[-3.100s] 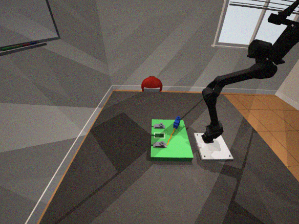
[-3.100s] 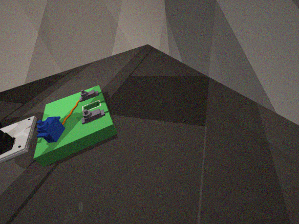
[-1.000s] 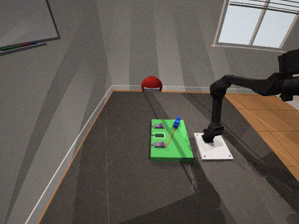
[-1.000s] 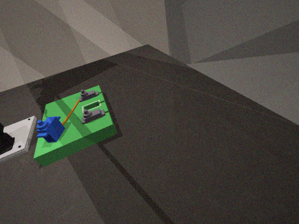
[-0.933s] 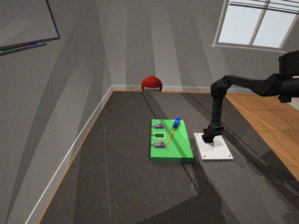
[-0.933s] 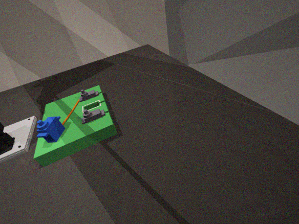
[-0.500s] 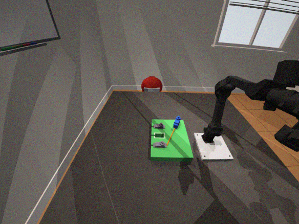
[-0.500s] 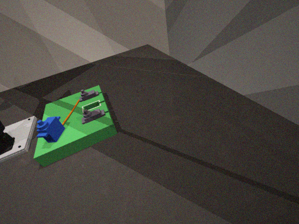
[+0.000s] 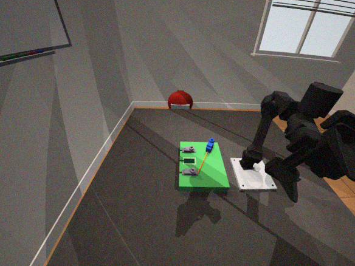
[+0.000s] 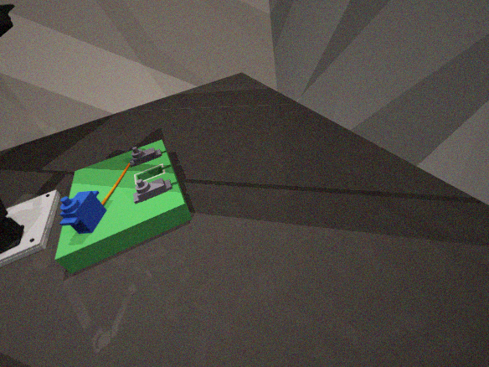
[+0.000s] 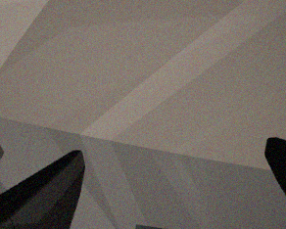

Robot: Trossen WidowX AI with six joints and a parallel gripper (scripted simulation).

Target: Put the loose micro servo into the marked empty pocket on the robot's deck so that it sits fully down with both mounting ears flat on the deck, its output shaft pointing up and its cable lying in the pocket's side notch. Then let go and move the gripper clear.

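Right now the green deck is 1 cm ahead of my gripper tip, 38 cm to the right of it and 43 cm below it.
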